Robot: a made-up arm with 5 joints. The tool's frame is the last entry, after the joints.
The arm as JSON. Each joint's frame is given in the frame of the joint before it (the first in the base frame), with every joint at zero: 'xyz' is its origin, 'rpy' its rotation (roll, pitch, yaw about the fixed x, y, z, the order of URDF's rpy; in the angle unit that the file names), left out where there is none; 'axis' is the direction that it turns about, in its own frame. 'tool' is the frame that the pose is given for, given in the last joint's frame.
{
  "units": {
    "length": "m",
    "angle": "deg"
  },
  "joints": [
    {
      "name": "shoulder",
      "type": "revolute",
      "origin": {
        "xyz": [
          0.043,
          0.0,
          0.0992
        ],
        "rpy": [
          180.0,
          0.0,
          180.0
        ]
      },
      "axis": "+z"
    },
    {
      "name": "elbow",
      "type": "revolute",
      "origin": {
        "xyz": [
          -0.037,
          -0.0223,
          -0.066
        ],
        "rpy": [
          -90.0,
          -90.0,
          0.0
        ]
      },
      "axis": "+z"
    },
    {
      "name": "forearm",
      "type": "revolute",
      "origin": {
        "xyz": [
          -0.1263,
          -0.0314,
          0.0
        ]
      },
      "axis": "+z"
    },
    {
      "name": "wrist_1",
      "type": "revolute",
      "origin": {
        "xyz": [
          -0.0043,
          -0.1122,
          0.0
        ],
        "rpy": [
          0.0,
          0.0,
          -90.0
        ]
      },
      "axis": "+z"
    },
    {
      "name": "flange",
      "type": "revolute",
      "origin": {
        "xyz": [
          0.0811,
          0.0,
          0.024
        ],
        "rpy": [
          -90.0,
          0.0,
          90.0
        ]
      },
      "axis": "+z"
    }
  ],
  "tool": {
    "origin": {
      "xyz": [
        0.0,
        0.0,
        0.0
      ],
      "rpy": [
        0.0,
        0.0,
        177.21
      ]
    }
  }
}
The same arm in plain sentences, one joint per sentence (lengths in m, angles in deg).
The arm has five revolute joints in a row. What follows holds with every joint at zero, and every direction is one of the base frame's. Joint 1 lies 0.043 m along +x and 0.0992 m along +z from the base frame's origin and rotates about -z. Joint 2 lies 0.037 m along +x and 0.0223 m along -y and 0.066 m along +z from joint 1 and rotates about +y. Joint 3 lies 0.0314 m along +x and 0.1263 m along +z from joint 2 and rotates about +y. Joint 4 lies 0.1122 m along +x and 0.0043 m along +z from joint 3 and rotates about +y. Joint 5 lies 0.0811 m along +x and 0.024 m along +y from joint 4 and rotates about -x. The tool frame, which is the frame that the pose is given for, lies at the same point as joint 5; its axes are the base frame's turned by roll 90, pitch -87.21 and yaw -90 deg (as in URDF: about the fixed x, then y, then z).
